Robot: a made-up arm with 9 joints.
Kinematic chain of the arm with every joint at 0, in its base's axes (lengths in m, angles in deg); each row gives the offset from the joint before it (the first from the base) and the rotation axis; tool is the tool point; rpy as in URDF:
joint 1: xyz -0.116 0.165 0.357 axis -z
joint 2: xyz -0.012 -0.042 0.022 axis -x
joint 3: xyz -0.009 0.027 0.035 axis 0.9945 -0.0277 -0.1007
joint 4: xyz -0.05 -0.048 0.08 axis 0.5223 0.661 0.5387
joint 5: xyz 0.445 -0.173 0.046 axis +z
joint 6: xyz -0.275 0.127 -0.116 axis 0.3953 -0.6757 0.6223
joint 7: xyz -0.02 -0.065 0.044 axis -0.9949 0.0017 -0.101
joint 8: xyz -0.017 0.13 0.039 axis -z
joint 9: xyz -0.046 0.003 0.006 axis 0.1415 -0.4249 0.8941
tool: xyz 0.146 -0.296 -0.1 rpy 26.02 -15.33 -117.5
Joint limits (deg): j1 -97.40..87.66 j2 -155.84..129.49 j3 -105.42..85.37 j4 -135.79..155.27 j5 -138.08..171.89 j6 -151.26..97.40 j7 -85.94..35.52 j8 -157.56..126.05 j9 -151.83..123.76
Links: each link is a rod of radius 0.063 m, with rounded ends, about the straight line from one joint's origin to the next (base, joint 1, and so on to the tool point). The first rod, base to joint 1, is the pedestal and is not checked.
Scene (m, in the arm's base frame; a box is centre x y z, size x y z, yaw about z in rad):
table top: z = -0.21
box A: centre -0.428 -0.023 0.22 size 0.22 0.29 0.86 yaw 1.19
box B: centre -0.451 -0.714 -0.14 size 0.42 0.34 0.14 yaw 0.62
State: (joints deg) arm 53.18 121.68 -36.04 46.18 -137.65 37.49 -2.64 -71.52 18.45
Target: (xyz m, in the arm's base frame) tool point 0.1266 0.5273 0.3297
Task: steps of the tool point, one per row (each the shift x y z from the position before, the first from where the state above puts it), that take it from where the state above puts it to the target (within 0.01 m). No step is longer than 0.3 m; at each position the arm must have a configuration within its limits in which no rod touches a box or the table.
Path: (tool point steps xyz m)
1: 0.0738 -0.0290 -0.1965
2: 0.0947 0.0868 -0.1900
3: 0.0796 0.1910 -0.1285
4: 0.0289 0.2475 -0.0298
5: -0.0269 0.1041 -0.0395
6: -0.0319 0.1356 0.0026
7: -0.0442 0.1410 0.0573
8: -0.0635 0.1154 0.1090
9: -0.0853 0.0629 0.1419

